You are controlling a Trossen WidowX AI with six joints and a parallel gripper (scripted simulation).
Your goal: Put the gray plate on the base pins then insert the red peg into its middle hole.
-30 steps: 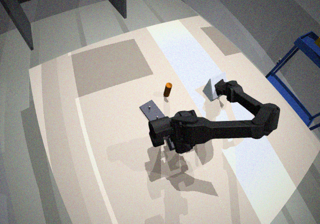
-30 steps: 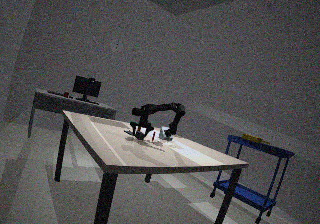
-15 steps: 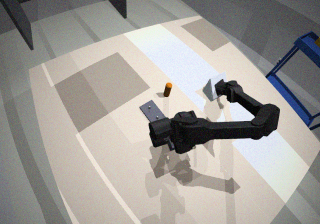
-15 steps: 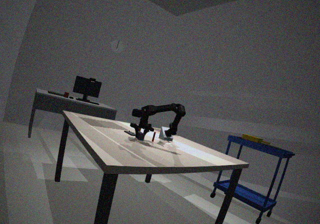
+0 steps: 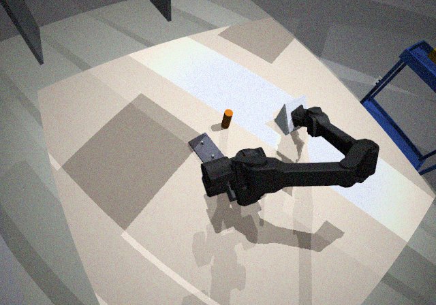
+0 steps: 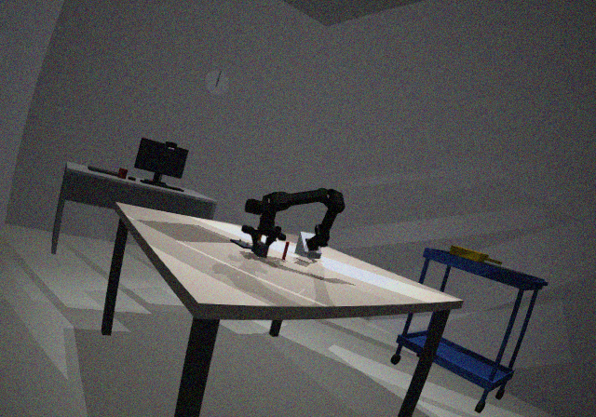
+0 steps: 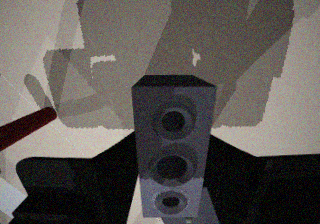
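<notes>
Right now the base is 10 mm behind my gripper tip and 140 mm to the right of it. From my gripper tip the other things lie so: gray plate 30 mm above; orange cylinder 130 mm behind, 190 mm to the right, 30 mm above; red peg 100 mm behind, 50 mm to the left, 30 mm above.
</notes>
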